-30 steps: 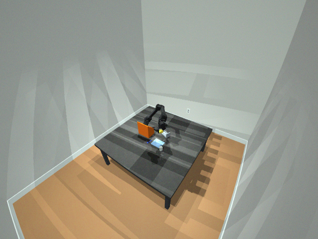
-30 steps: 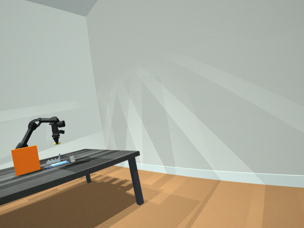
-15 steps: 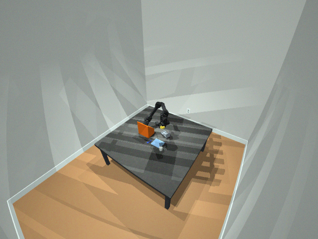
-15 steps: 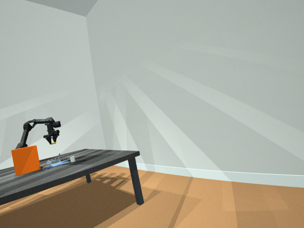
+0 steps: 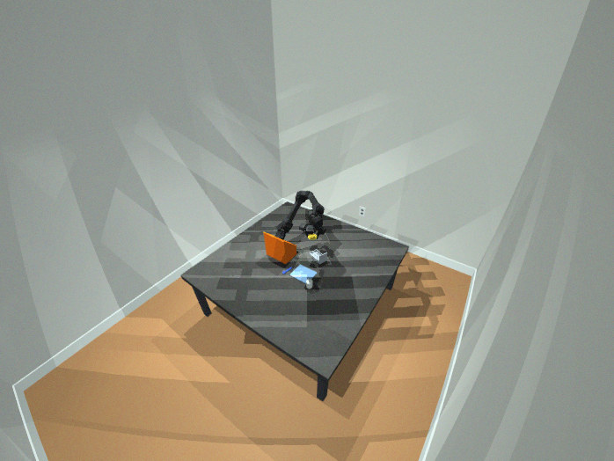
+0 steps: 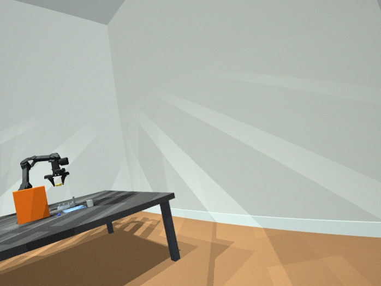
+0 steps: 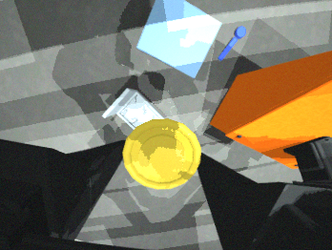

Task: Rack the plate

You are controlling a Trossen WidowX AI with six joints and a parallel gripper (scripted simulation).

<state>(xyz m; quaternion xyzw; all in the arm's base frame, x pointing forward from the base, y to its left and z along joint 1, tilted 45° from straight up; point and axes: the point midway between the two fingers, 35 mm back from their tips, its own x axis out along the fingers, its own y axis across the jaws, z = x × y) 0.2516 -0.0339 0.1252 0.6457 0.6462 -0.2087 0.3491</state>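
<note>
My gripper tip is now 40 mm short of the grey dish rack, 20 mm to the right of it and 170 mm above it. Round my gripper tip: blue utensil (90 mm behind, 230 mm to the right, 190 mm below); light blue mat (30 mm ahead, 190 mm to the right, 190 mm below); yellow plate (10 mm above).
</note>
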